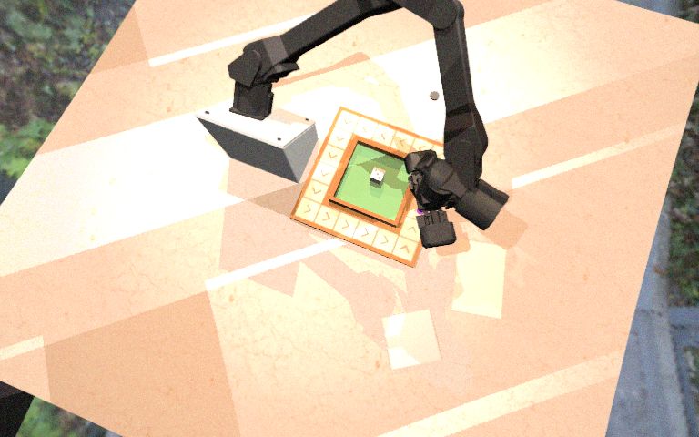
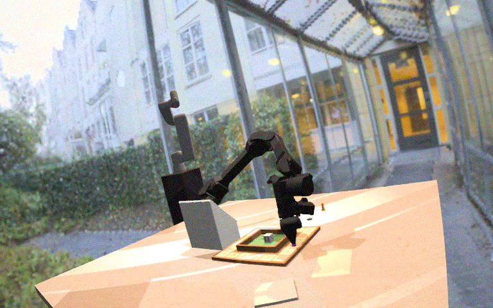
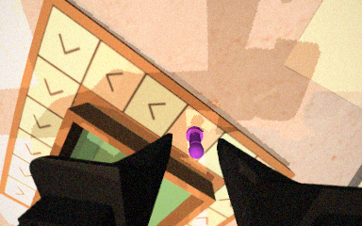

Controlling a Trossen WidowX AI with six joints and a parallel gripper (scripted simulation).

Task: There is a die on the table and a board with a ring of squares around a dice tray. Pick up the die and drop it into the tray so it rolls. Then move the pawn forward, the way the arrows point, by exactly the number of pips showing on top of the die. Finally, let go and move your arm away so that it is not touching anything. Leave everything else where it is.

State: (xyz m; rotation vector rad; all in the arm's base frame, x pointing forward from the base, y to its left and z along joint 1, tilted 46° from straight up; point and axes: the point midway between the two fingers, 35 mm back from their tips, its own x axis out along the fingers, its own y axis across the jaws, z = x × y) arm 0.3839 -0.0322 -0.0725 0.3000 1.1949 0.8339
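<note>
My gripper tip is right at the purple pawn. Round my gripper tip: dark disc (3 cm behind, 28 cm to the left, 2 cm below); green tray (11 cm behind, 4 cm to the left, 2 cm below); white die (11 cm behind, 5 cm to the left).
</note>
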